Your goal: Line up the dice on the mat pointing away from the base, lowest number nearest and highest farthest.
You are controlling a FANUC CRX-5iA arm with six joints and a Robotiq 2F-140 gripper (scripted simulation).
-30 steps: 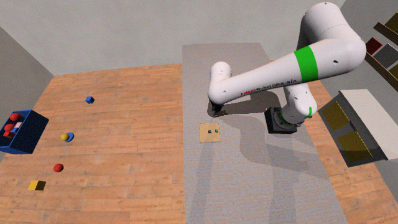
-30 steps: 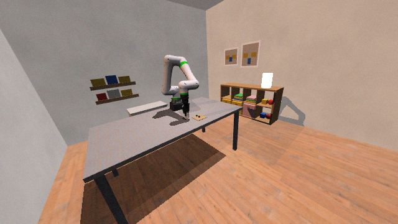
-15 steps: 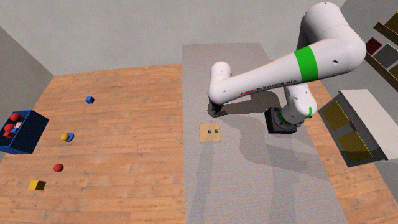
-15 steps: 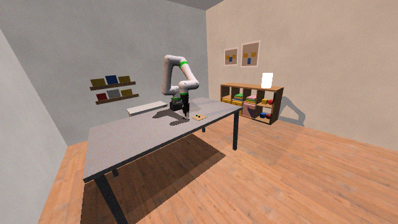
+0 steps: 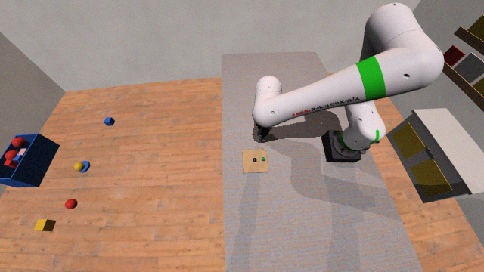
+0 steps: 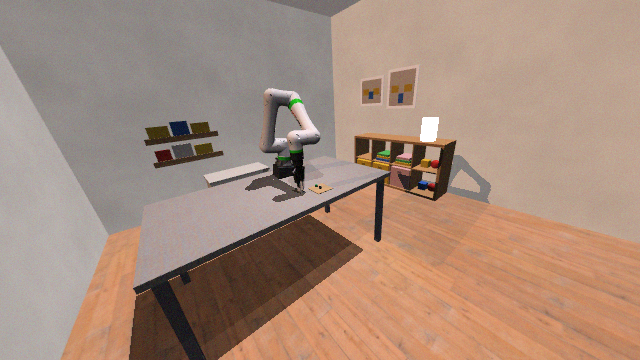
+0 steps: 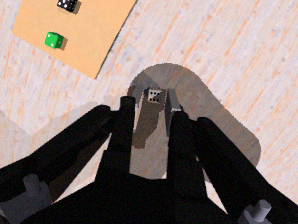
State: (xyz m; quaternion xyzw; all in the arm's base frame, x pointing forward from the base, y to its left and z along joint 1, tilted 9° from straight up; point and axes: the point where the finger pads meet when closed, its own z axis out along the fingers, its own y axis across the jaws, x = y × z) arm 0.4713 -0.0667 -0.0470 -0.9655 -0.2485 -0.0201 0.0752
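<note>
The white die is 40 mm below my hand. Round my hand: black die (150 mm to the left, 40 mm below, 30 mm ahead); then green die (140 mm to the left, 40 mm below, 10 mm behind); then tan mat (150 mm to the left, 50 mm below, 30 mm ahead).
</note>
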